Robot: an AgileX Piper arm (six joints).
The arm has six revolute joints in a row. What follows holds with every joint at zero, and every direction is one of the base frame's. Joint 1 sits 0.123 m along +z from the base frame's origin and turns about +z. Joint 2 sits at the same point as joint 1 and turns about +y. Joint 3 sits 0.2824 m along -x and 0.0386 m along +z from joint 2 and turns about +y. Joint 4 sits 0.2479 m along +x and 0.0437 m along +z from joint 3 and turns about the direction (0.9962, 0, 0.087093). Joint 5 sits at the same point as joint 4 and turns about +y. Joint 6 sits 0.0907 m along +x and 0.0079 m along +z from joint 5 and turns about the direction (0.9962, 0, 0.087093). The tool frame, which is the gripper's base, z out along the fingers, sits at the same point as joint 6; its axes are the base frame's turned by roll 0, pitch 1.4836 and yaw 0 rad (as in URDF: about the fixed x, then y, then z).
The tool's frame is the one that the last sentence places.
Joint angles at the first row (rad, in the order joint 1, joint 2, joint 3, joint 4, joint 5, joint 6):
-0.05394 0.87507 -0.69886 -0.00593 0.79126 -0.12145
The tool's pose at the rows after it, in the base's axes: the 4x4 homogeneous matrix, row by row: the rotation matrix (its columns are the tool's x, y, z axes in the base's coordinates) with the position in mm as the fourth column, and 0 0 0 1 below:
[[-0.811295 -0.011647 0.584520 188.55], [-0.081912 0.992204 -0.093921 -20.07], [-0.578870 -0.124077 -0.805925 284.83], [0 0 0 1]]
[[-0.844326 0.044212 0.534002 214.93], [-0.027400 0.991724 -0.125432 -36.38], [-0.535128 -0.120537 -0.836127 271.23], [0 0 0 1]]
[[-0.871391 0.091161 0.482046 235.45], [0.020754 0.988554 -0.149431 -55.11], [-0.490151 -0.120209 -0.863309 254.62], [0 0 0 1]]
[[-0.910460 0.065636 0.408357 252.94], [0.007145 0.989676 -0.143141 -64.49], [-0.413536 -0.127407 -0.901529 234.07], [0 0 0 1]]
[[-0.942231 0.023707 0.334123 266.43], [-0.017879 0.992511 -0.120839 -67.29], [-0.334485 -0.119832 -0.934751 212.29], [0 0 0 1]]
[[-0.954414 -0.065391 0.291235 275.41], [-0.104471 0.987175 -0.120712 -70.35], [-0.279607 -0.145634 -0.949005 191.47], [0 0 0 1]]
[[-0.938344 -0.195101 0.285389 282.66], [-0.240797 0.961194 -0.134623 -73.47], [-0.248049 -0.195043 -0.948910 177.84], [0 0 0 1]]
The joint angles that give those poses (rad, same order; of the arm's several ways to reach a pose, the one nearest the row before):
-0.08490 1.02135 -0.74431 -0.06463 0.74975 -0.10380
-0.14896 1.15562 -0.78275 -0.06899 0.70723 -0.10067
-0.21336 1.27490 -0.81385 -0.07079 0.67082 -0.10965
-0.23411 1.39062 -0.84375 -0.07201 0.66695 -0.14930
-0.23412 1.49223 -0.86481 -0.06447 0.67046 -0.18788
-0.23411 1.57169 -0.86613 -0.08390 0.63716 -0.26186
-0.23410 1.62489 -0.86703 -0.11688 0.58864 -0.37261

